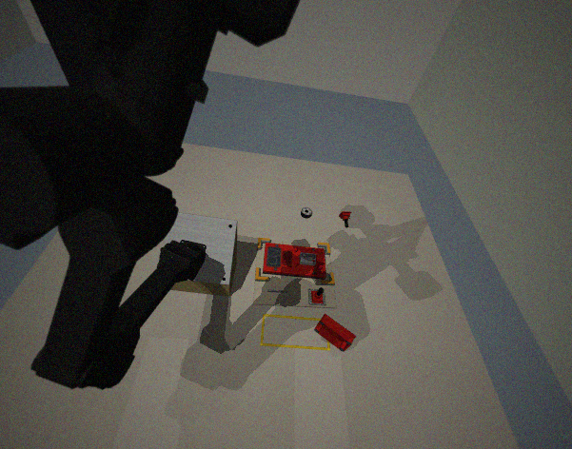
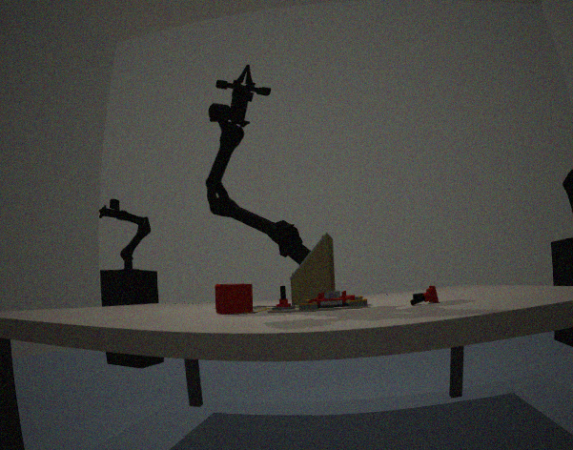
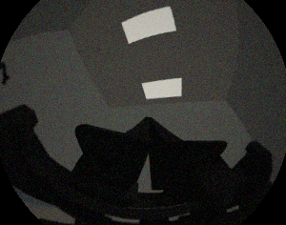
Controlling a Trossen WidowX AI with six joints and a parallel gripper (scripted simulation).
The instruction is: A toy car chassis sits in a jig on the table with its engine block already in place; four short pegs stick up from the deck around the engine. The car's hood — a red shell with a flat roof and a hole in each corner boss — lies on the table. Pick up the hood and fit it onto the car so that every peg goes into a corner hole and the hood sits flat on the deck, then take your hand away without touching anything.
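My gripper tip is 26 cm short of the red hood, 4 cm to the right of it and 77 cm above it. From my gripper tip the other things lie so: grey wheel: 16 cm ahead, 48 cm to the left, 79 cm below.
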